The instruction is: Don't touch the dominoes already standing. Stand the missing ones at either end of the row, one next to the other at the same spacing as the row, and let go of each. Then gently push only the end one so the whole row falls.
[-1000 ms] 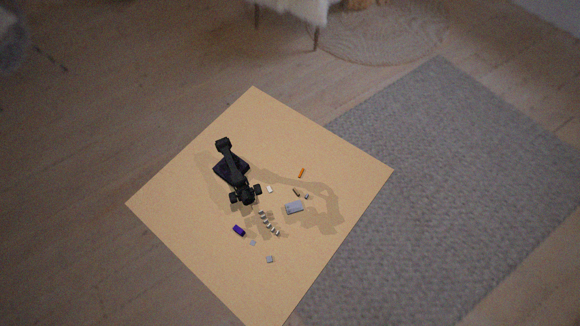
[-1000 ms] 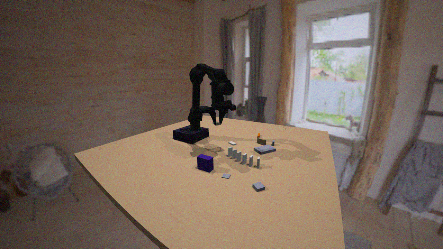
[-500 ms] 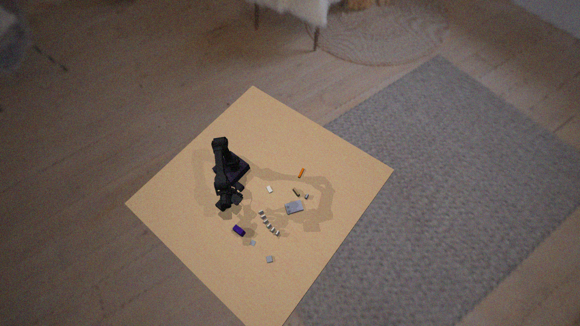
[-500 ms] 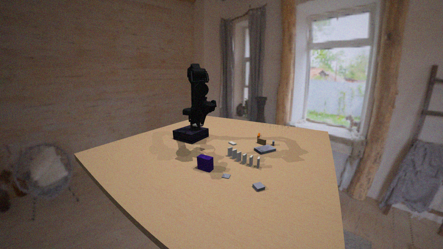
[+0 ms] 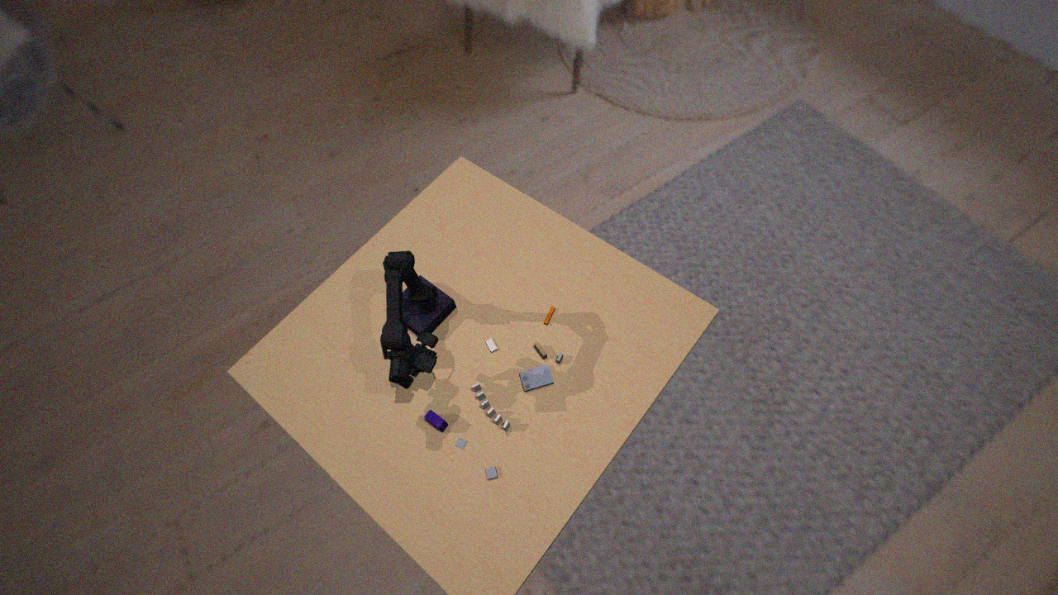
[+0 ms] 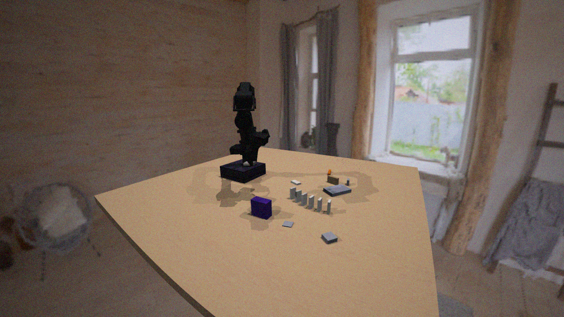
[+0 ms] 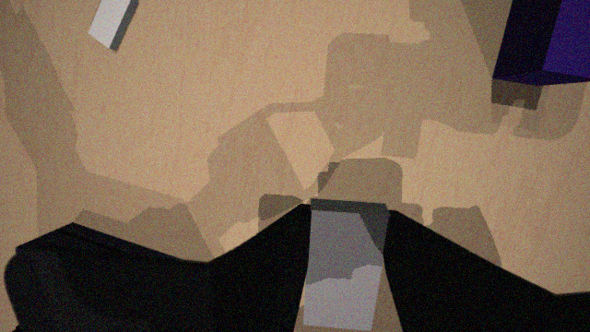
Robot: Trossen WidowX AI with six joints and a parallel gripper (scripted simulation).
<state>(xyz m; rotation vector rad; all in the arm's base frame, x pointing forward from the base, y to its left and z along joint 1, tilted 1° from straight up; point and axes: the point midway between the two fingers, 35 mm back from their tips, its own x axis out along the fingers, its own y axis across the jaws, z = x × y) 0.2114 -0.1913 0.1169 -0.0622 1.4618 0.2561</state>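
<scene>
Now: the purple block 12 cm ahead of my gripper tip, 11 cm below it and 10 cm to the right of it. Round my gripper tip: flat blue-grey slab (27 cm ahead, 24 cm to the left, 14 cm below); then brown block (33 cm to the left, 21 cm ahead, 13 cm below); then orange bar (46 cm to the left, 14 cm below, 14 cm ahead).
</scene>
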